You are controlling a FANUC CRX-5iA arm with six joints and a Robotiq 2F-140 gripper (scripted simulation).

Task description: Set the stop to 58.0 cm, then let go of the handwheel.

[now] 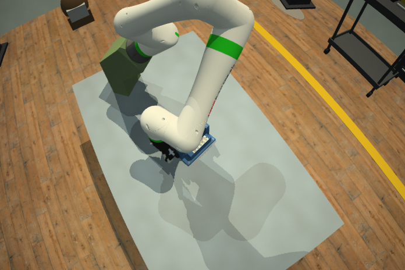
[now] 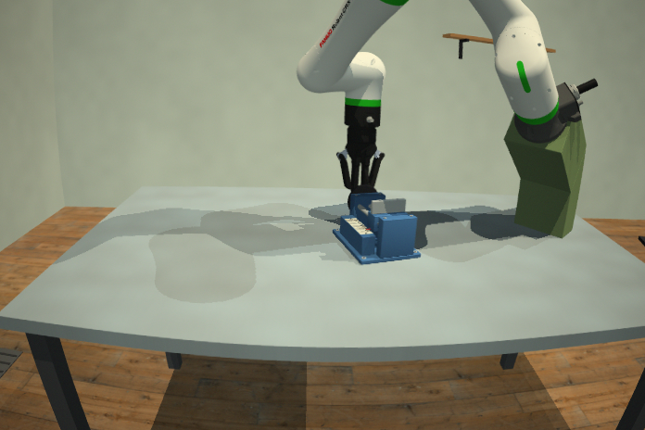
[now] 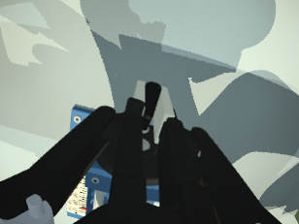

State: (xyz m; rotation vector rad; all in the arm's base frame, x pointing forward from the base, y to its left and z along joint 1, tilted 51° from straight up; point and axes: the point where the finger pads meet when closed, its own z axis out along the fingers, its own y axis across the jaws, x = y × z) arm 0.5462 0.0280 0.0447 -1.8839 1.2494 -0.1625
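Right now the black handwheel is 1 cm behind my hand, 1 cm to the left of it and 1 cm below it. Also, from my hand: stop block 10 cm behind, 16 cm to the left, 3 cm above.
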